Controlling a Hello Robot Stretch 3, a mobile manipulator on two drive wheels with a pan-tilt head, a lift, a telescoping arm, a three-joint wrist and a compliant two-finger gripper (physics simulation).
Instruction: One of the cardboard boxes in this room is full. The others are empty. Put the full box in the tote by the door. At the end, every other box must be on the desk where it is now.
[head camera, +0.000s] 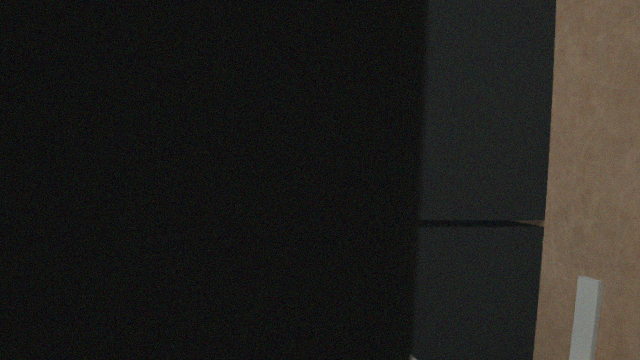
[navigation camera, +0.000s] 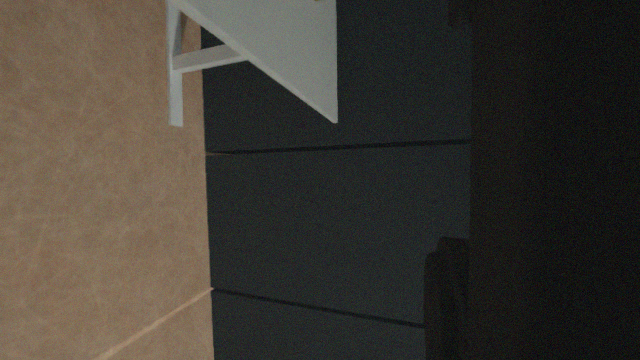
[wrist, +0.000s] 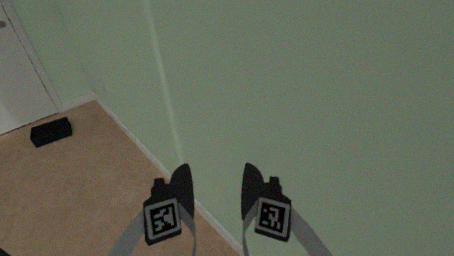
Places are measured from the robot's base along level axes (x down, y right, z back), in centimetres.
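Where they show: gripper, fingertip midpoint: (wrist: 216, 182).
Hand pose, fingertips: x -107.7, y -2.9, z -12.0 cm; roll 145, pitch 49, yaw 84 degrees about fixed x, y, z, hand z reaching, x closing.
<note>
After its pixels a point has its place.
My gripper (wrist: 216, 182) {x -107.7, y -2.9, z -12.0 cm} is partly open in the wrist view, with nothing between its fingertips; the green wall shows through the gap. A black tote (wrist: 51, 132) {x -9.6, y -211.2, z 4.8 cm} stands on the floor at the left of the wrist view, beside the white door (wrist: 17, 82) {x -43.0, y -263.9, z 9.6 cm}. A white desk (navigation camera: 300, 55) {x -95.1, y 40.4, z 74.9 cm} shows in part at the top of the navigation view, with its leg and foot. A tiny yellow-brown sliver touches the top edge of that view above the desk, too little to identify. No cardboard box can be made out.
Green wall (wrist: 325, 75) {x -104.5, y -8.8, z -43.1 cm} fills the right of the wrist view, above brown floor (wrist: 100, 190) {x -0.1, y -125.2, z -5.0 cm} (navigation camera: 100, 150) {x -0.1, y 14.0, z 70.8 cm} (head camera: 595, 125) {x 0.0, y -20.6, z 111.1 cm}. Dark wall panels (navigation camera: 325, 215) {x -84.8, y -23.8, z 130.2 cm} (head camera: 485, 110) {x -30.1, y -24.9, z 130.2 cm} stand beyond the floor. A white bar (head camera: 586, 320) {x -2.5, y 43.8, z 108.1 cm} lies at lower right in the head view. A dark shape (navigation camera: 445, 300) is unclear.
</note>
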